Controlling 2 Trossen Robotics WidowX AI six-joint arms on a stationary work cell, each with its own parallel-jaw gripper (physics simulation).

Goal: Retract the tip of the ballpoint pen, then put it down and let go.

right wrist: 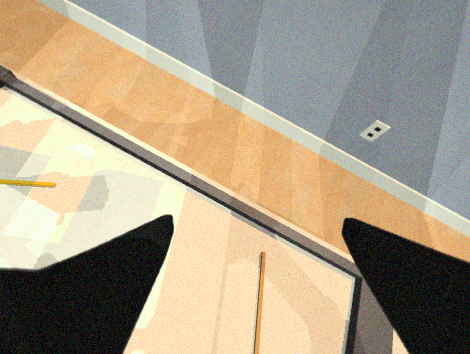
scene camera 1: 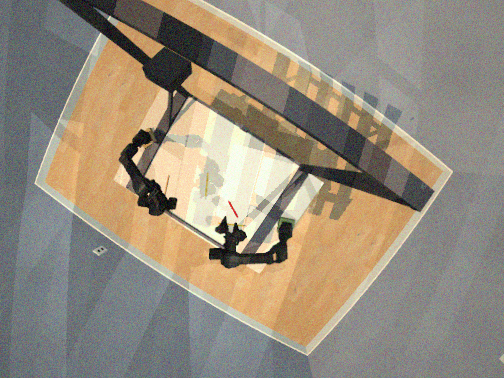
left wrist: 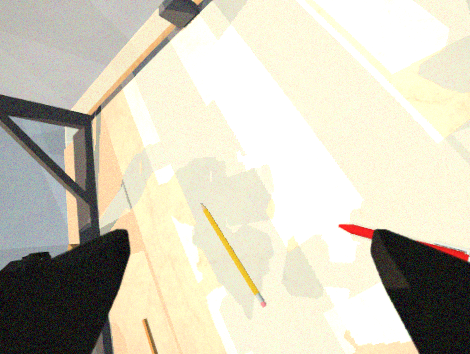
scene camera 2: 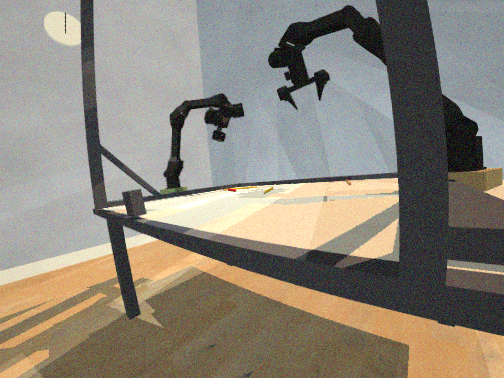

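Seen in the pictures: left gripper, between the fingertips: point(scene camera 1: 230, 219) point(left wrist: 251, 241) point(scene camera 2: 221, 132); right gripper, between the fingertips: point(right wrist: 257, 224) point(scene camera 2: 308, 105); left arm's base, origin of its link: point(scene camera 1: 286, 226); right arm's base, origin of its link: point(scene camera 1: 146, 138) point(scene camera 2: 460, 170).
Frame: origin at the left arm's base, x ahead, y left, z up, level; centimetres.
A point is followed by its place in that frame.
Note:
A red pen point(scene camera 1: 233, 209) {z -2.9, x 35.5, y -3.2 cm} point(scene camera 2: 232, 190) {z -3.3, x 37.1, y -5.7 cm} point(left wrist: 356, 230) {z -2.8, x 38.5, y -6.5 cm}, taken to be the ballpoint pen, lies flat on the table. In the left wrist view its pointed end shows past the right-hand finger, which hides part of it. Its tip state is too small to tell. My left gripper point(scene camera 1: 229, 222) {z 22.2, x 33.9, y -4.3 cm} point(scene camera 2: 218, 135) {z 22.2, x 33.9, y -4.3 cm} point(left wrist: 251, 241) {z 22.2, x 33.9, y -4.3 cm} is open and empty, above the table close to the pen in the scene camera 1 view. My right gripper point(scene camera 2: 308, 104) {z 27.2, x 71.6, y -2.3 cm} point(right wrist: 257, 224) {z 27.2, x 71.6, y -2.3 cm} is open and empty, high over the table, far from the pen.
A yellow pencil point(scene camera 1: 206, 185) {z -3.2, x 55.9, y -15.0 cm} point(scene camera 2: 268, 189) {z -3.1, x 56.1, y -16.8 cm} point(left wrist: 231, 255) {z -3.1, x 55.7, y -14.1 cm} lies near the pen. Another thin yellow stick point(scene camera 1: 235, 225) lies close to the left gripper. An orange stick point(scene camera 1: 168, 183) {z -3.4, x 82.4, y -10.7 cm} point(scene camera 2: 348, 182) {z -3.3, x 82.5, y -11.0 cm} point(left wrist: 149, 337) {z -3.2, x 82.3, y -12.7 cm} point(right wrist: 259, 305) {z -3.1, x 82.7, y -7.9 cm} lies under the right arm. Dark frame posts point(scene camera 2: 420, 150) {z 2.5, x 78.4, y -71.2 cm} stand at the table.

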